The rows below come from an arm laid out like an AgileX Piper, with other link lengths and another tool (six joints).
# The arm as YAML. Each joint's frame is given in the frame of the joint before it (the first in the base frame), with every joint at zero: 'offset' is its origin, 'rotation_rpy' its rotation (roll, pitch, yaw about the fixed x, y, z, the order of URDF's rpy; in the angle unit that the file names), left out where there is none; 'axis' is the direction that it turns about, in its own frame. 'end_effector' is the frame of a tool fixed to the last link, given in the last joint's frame.
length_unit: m
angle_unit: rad
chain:
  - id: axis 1
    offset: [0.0, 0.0, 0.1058]
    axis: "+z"
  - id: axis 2
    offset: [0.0, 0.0, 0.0]
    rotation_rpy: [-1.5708, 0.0, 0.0]
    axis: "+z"
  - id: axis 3
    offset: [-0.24, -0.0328, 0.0]
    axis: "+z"
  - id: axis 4
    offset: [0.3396, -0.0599, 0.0]
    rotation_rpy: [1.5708, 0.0, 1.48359]
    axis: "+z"
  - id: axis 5
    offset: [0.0, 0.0, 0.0]
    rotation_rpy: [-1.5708, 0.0, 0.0]
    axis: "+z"
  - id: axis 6
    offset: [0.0, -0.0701, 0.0]
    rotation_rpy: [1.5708, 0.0, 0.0]
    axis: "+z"
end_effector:
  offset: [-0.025, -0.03, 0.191]
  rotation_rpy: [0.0, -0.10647, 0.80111]
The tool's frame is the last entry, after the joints.
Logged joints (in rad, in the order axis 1, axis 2, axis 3, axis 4, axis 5, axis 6), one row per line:
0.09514 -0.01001 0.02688 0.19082 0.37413 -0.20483
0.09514 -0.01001 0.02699 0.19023 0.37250 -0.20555
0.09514 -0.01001 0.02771 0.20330 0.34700 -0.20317
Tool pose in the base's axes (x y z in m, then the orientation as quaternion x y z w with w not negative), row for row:
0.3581 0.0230 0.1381 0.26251 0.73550 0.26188 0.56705
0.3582 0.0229 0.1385 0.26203 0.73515 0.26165 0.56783
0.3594 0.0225 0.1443 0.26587 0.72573 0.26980 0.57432
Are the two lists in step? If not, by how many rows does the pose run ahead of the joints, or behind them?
They are in step.
